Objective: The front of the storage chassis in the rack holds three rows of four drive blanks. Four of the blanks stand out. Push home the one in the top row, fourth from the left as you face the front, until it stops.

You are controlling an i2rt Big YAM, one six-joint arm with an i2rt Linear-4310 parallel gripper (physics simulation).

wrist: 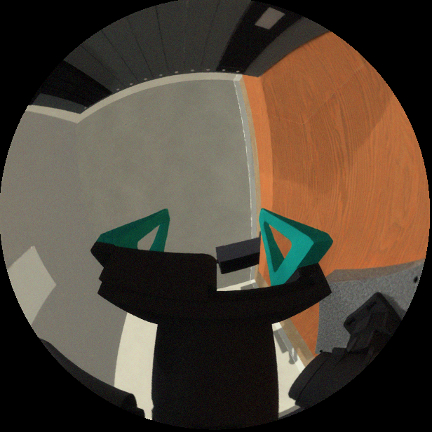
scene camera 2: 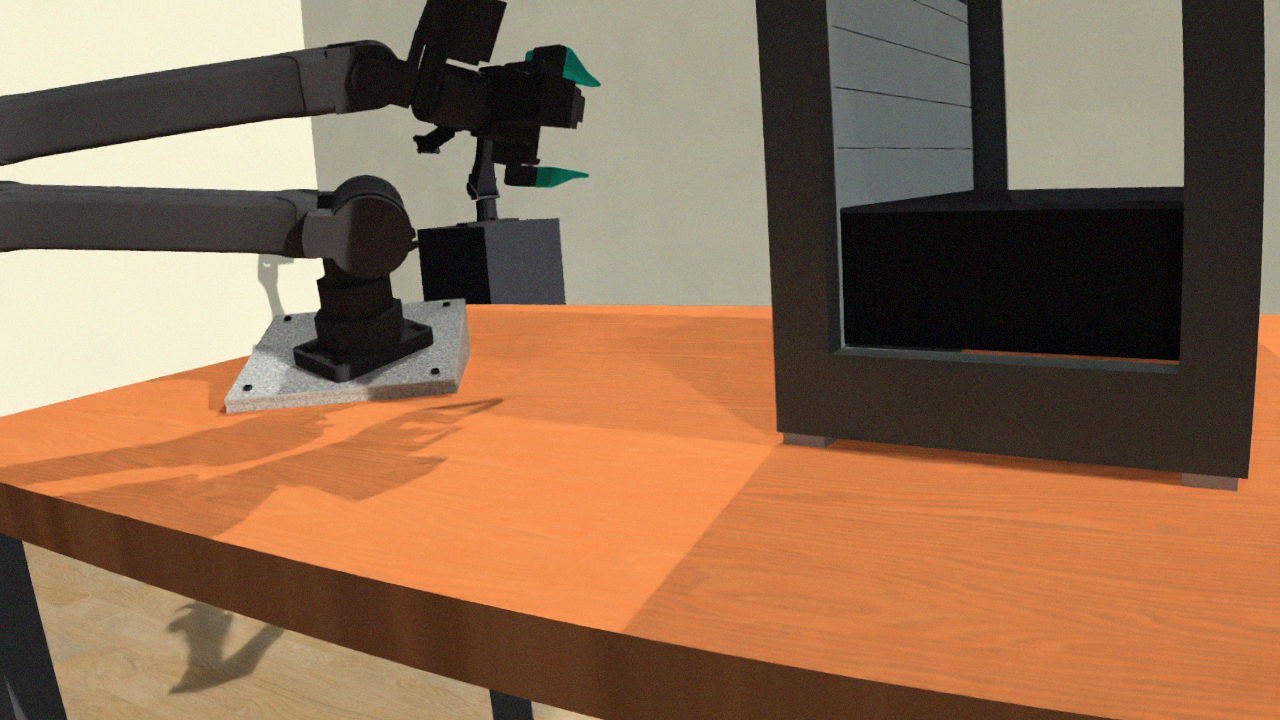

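Pixels of known places: gripper, fingertip midpoint: (scene camera 2: 590,130); arm's base at its link origin: (scene camera 2: 365,352).
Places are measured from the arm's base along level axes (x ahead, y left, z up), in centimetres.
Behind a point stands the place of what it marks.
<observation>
The rack (scene camera 2: 799,268) {x 49.4, y 0.2, z 8.7 cm} stands on the right in the scene view, and its slatted side shows along the top of the wrist view. A black box (scene camera 2: 1011,282) {x 61.9, y 4.6, z 7.5 cm} sits low inside its frame; I cannot tell whether it is the storage chassis. The front rows of drive blanks do not show in either view, so the top-row fourth blank is not seen. My gripper (scene camera 2: 592,129) {x 12.4, y 22.6, z 20.6 cm} (wrist: 214,213) is open, with its two teal fingers wide apart and nothing between them. It is in the air to the left of the rack in the scene view, apart from it.
The wooden table (scene camera 2: 554,537) {x 45.7, y -20.3, z -3.3 cm} (wrist: 325,125) carries the rack and the arm's grey base plate (scene camera 2: 420,380) {x 9.8, y -0.9, z -1.8 cm} (wrist: 337,310). A dark grey box (scene camera 2: 526,259) (wrist: 240,255) with a thin stand above it is behind the arm, beyond the table's back edge. Walls are behind.
</observation>
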